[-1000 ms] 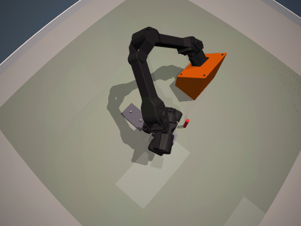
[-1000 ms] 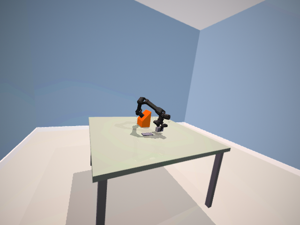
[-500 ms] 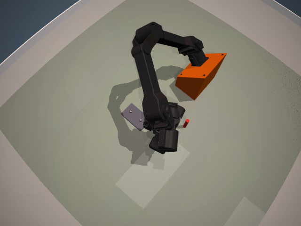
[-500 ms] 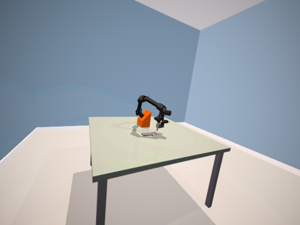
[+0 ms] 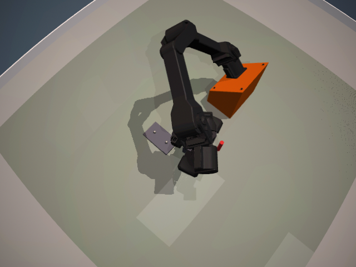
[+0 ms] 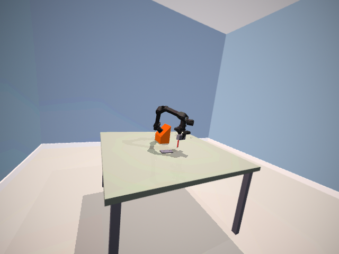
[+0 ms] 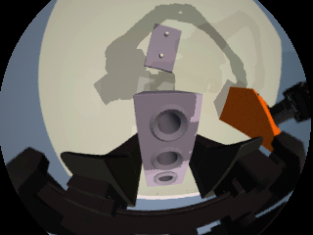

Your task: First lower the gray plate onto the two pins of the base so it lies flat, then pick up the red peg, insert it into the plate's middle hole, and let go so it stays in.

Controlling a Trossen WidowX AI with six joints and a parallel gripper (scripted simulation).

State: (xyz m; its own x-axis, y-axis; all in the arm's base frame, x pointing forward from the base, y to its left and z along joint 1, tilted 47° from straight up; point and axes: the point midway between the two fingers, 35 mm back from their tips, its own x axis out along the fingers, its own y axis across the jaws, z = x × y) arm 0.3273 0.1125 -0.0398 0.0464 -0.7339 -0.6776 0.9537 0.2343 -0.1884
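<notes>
Now: the base 2 cm ahead of my gripper tip, 16 cm to the right of it and 12 cm below it. The rest, counted from my gripper tip: gray plate: 3 cm above; red peg: 10 cm behind, 3 cm to the left, 9 cm below.
</notes>
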